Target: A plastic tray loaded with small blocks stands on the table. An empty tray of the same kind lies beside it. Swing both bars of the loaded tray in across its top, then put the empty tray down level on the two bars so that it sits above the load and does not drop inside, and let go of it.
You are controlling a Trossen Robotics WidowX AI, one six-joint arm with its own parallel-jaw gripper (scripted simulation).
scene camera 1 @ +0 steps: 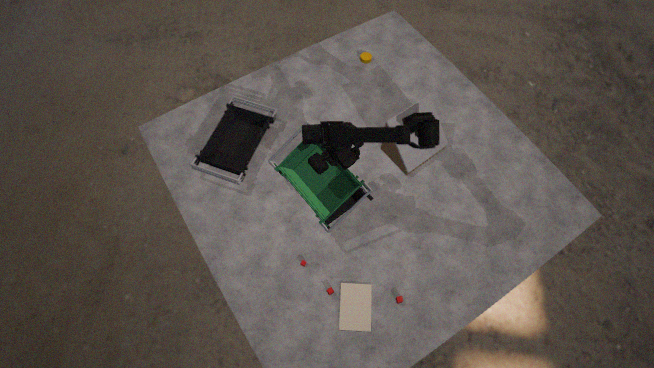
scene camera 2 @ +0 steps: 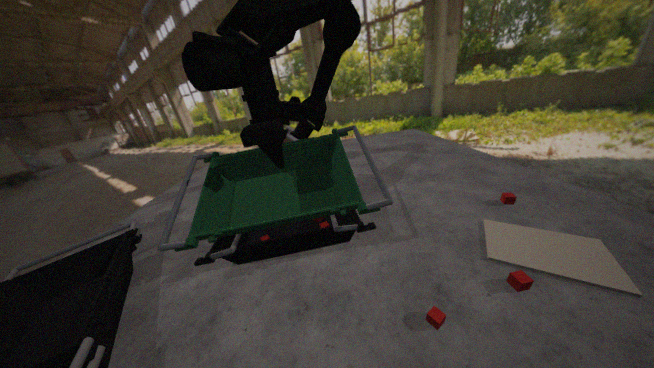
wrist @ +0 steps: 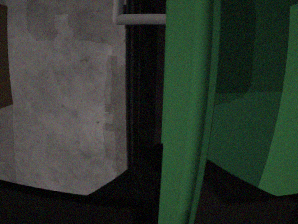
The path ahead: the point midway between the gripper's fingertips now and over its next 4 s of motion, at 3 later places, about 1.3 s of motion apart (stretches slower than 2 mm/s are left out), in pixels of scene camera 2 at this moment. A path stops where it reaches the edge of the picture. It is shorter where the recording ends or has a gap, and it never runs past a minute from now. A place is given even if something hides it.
My gripper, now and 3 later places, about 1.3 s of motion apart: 281,167; 283,172; 284,176; 286,183
